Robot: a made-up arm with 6 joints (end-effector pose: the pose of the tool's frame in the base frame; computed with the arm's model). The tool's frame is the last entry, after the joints.
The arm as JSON. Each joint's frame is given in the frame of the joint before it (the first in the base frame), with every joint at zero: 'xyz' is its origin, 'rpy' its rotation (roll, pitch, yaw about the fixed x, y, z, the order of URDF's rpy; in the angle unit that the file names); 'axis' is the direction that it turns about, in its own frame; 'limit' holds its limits. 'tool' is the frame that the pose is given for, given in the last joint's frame.
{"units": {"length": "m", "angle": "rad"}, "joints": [
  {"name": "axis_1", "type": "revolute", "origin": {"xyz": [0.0, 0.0, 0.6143], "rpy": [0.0, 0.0, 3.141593]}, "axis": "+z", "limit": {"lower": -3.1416, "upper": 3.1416}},
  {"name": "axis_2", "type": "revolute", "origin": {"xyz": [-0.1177, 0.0, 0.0], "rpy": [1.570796, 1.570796, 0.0]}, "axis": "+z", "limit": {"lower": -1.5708, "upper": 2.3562}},
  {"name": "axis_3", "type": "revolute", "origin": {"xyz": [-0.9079, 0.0, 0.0], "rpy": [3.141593, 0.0, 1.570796]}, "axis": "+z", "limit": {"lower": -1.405, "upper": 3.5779}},
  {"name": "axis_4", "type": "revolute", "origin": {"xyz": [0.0, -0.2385, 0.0], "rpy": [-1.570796, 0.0, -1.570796]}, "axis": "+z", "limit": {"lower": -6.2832, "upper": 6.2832}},
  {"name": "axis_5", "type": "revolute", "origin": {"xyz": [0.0, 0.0, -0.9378], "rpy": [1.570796, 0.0, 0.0]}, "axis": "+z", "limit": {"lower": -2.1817, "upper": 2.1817}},
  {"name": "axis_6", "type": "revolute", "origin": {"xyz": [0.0, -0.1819, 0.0], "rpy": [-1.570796, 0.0, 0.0]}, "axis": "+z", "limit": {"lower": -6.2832, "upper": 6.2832}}
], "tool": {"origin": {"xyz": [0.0, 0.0, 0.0], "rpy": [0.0, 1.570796, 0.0]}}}
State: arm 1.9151 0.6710 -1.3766 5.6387 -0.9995 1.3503
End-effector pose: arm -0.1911 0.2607 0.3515 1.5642 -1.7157 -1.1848
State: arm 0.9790 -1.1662 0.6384 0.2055 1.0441 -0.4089
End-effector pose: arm -0.7725 -1.0918 1.8820 1.2076 -2.6758 0.6616
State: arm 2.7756 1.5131 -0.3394 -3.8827 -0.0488 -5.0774
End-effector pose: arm -0.8833 0.3450 -0.4768 -0.1308 1.3306 0.0255
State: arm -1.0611 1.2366 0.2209 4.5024 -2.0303 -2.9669
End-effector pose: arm 0.9485 -1.3700 0.3273 -0.6145 -0.6803 0.3549
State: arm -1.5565 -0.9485 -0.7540 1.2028 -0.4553 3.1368
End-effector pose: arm -0.0686 -0.4209 1.5621 1.2075 -1.8627 -1.1942
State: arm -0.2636 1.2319 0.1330 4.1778 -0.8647 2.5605
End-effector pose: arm 1.7005 -0.3356 0.1162 0.0245 0.4390 0.4956
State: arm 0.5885 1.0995 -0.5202 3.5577 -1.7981 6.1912
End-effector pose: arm 1.0273 0.7717 0.1112 -2.5829 -1.4292 -0.1576
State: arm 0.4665 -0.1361 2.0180 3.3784 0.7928 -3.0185
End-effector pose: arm -0.5993 -0.3358 2.3411 0.1837 -1.3232 0.0568
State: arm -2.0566 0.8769 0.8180 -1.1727 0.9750 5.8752
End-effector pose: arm -0.9964 -1.5899 1.4301 -0.1000 -2.1343 -1.8346
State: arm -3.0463 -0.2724 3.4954 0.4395 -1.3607 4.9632
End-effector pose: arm 0.8606 0.1583 0.8541 -1.8965 -0.9708 -0.3490
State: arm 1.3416 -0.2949 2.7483 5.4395 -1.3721 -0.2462
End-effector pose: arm -0.3858 -1.0672 1.4593 0.7151 -1.6325 1.9581
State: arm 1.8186 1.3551 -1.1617 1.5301 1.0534 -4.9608
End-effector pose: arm -0.2302 0.2659 0.0088 0.2690 0.4945 -2.3839
